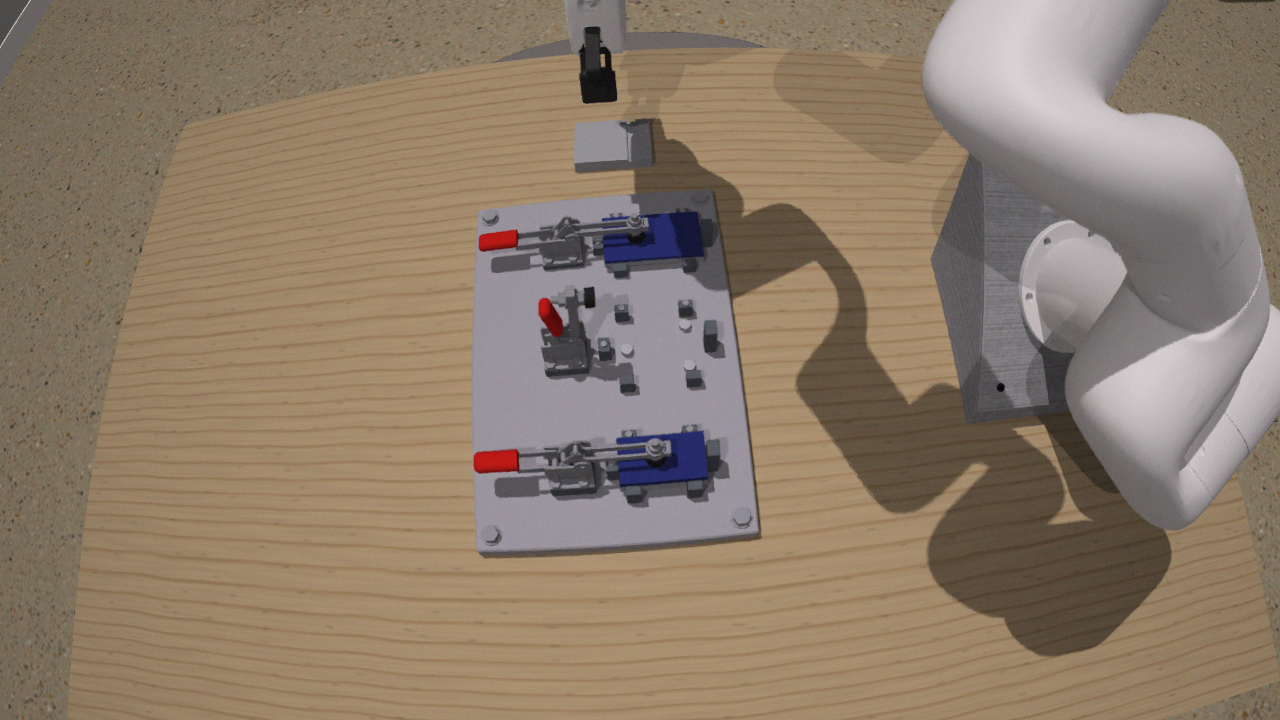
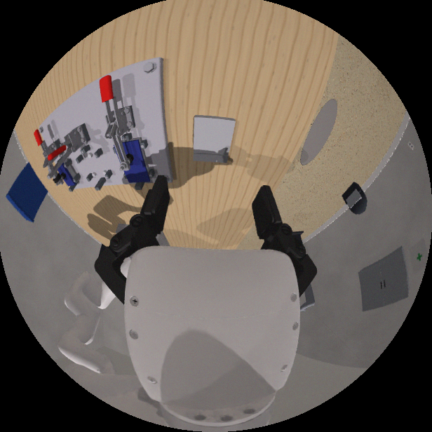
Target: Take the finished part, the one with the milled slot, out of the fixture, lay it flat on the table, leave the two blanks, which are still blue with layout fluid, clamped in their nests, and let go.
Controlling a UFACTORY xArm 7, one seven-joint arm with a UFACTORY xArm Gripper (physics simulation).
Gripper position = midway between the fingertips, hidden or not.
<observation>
In view: my gripper (image 1: 600, 69), a blue blank (image 1: 687, 462), a finished part (image 1: 604, 145) and a blue blank (image 1: 672, 237).
The finished part also shows in image 2 (image 2: 212, 134).
</observation>
